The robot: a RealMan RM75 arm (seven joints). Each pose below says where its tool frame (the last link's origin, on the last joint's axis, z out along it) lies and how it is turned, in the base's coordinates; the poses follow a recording.
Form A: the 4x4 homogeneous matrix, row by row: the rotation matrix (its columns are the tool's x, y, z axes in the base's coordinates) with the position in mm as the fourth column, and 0 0 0 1 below. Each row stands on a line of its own.
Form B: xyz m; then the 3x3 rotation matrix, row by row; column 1 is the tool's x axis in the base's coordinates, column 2 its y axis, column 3 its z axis. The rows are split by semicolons. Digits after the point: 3 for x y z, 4 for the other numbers.
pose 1, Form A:
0.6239 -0.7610 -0.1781 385
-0.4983 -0.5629 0.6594 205
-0.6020 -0.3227 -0.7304 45
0 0 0 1
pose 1, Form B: 0.385 0.205 0.045; 0.6239 -0.7610 -0.1781; -0.4983 -0.5629 0.6594; -0.6020 -0.3227 -0.7304
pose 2, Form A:
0.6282 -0.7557 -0.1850 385
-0.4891 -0.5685 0.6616 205
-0.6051 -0.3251 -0.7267 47
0 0 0 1
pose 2, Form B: 0.385 0.205 0.047; 0.6282 -0.7557 -0.1850; -0.4891 -0.5685 0.6616; -0.6051 -0.3251 -0.7267
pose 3, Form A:
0.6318 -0.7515 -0.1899 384
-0.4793 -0.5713 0.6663 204
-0.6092 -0.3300 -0.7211 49
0 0 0 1
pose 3, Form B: 0.384 0.204 0.049; 0.6318 -0.7515 -0.1899; -0.4793 -0.5713 0.6663; -0.6092 -0.3300 -0.7211
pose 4, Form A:
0.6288 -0.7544 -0.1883 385
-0.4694 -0.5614 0.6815 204
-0.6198 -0.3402 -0.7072 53
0 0 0 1
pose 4, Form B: 0.385 0.204 0.053; 0.6288 -0.7544 -0.1883; -0.4694 -0.5614 0.6815; -0.6198 -0.3402 -0.7072
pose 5, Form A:
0.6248 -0.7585 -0.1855 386
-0.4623 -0.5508 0.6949 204
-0.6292 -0.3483 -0.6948 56
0 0 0 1
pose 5, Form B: 0.386 0.204 0.056; 0.6248 -0.7585 -0.1855; -0.4623 -0.5508 0.6949; -0.6292 -0.3483 -0.6948
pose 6, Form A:
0.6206 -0.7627 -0.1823 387
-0.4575 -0.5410 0.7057 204
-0.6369 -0.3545 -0.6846 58
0 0 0 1
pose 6, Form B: 0.387 0.204 0.058; 0.6206 -0.7627 -0.1823; -0.4575 -0.5410 0.7057; -0.6369 -0.3545 -0.6846
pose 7, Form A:
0.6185 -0.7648 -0.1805 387
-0.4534 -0.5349 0.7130 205
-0.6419 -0.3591 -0.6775 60
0 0 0 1
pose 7, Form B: 0.387 0.205 0.060; 0.6185 -0.7648 -0.1805; -0.4534 -0.5349 0.7130; -0.6419 -0.3591 -0.6775
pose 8, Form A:
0.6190 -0.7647 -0.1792 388
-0.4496 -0.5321 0.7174 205
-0.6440 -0.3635 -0.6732 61
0 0 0 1
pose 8, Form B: 0.388 0.205 0.061; 0.6190 -0.7647 -0.1792; -0.4496 -0.5321 0.7174; -0.6440 -0.3635 -0.6732
